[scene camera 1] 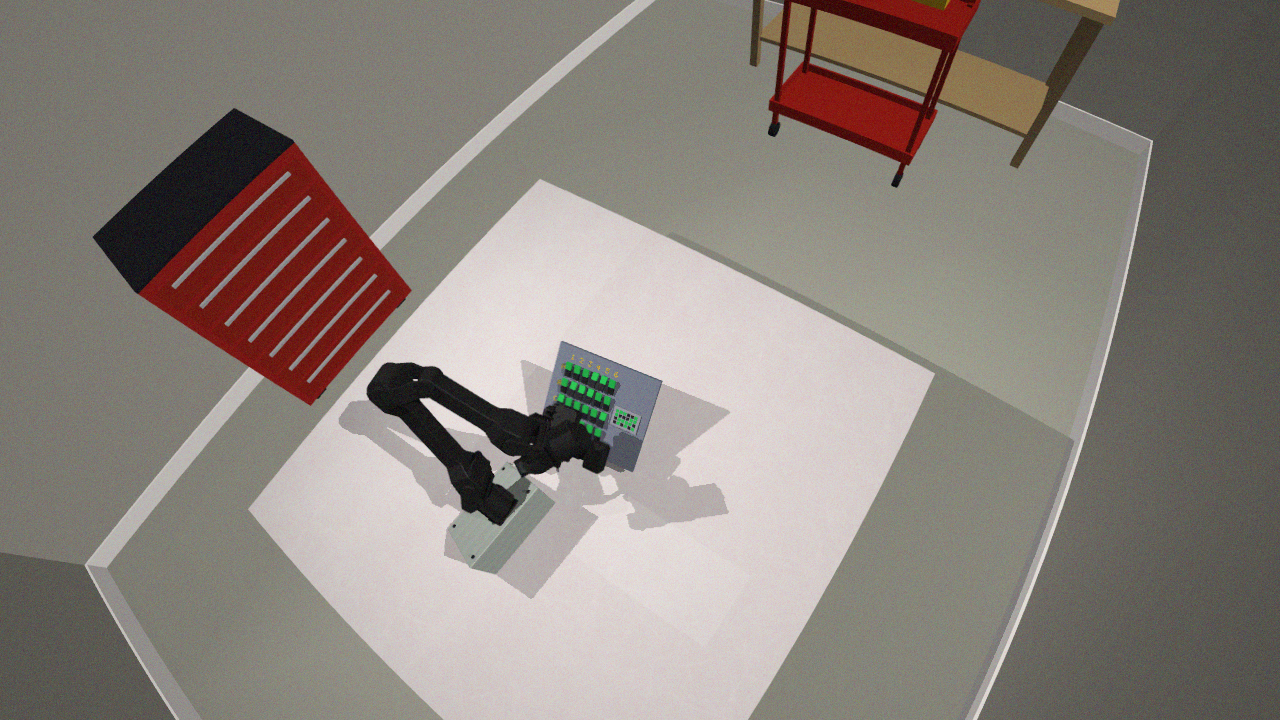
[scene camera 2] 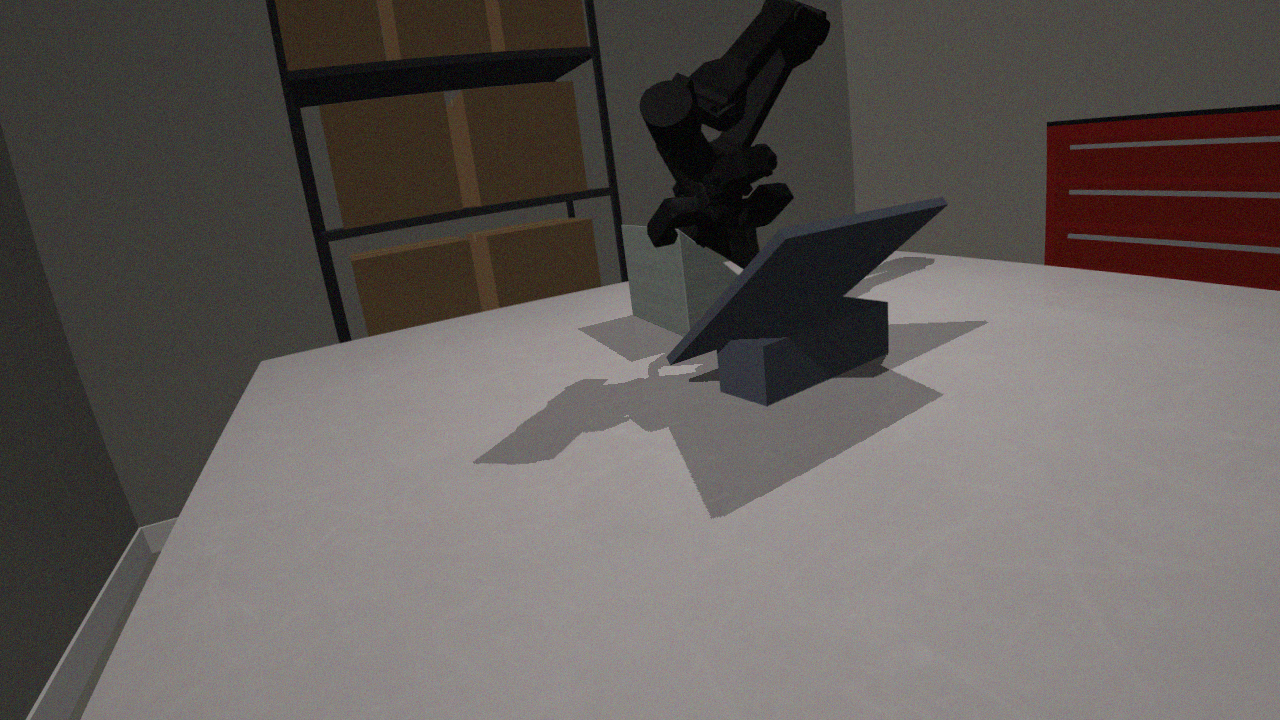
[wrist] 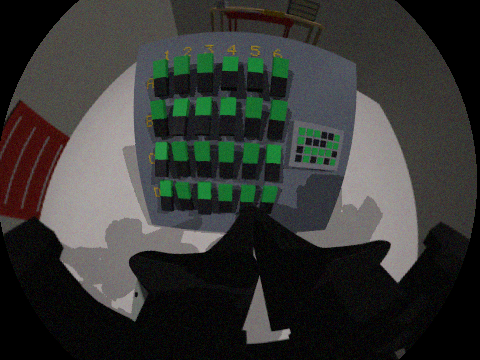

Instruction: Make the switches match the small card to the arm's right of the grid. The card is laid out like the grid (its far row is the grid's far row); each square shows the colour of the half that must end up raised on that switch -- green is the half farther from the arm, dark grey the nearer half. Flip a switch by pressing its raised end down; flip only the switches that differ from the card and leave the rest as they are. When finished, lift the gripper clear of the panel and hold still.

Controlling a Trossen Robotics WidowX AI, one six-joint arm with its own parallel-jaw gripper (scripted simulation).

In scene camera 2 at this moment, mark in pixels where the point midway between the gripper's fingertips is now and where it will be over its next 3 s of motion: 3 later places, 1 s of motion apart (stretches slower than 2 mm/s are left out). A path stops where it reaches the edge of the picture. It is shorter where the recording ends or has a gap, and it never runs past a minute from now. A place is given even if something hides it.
The gripper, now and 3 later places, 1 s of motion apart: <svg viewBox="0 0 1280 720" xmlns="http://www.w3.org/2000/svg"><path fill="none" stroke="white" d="M758 273L770 292L772 294L753 243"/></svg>
